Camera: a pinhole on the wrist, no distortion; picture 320 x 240 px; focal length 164.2 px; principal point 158.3 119.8 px. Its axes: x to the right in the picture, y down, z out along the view. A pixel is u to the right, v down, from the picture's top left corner.
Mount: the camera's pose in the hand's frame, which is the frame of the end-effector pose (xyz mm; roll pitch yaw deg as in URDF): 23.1 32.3 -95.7 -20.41 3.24 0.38
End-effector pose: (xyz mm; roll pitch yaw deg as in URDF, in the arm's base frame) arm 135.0 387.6 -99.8 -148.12 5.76 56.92
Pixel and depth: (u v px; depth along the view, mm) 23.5 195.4 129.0
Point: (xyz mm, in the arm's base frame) 178.1 257.9 -170.2
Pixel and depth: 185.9 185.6 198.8
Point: 260.8 364.8 -250.3
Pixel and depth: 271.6 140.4 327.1
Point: 315.9 552.7 -379.1
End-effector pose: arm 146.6 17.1 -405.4 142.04 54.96 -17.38
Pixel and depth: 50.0 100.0 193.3
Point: 33.7 -76.0 -346.9
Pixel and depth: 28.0 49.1 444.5
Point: -342.6 -96.8 -340.6
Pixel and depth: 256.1 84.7 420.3
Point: 81.1 -245.0 -756.7
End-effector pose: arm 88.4 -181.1 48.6 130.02 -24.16 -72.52
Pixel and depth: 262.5 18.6 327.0
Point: 11.5 -534.1 -34.6
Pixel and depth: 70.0 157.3 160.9
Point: -44.1 -141.9 83.6
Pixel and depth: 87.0 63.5 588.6
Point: -350.4 -264.3 -315.9
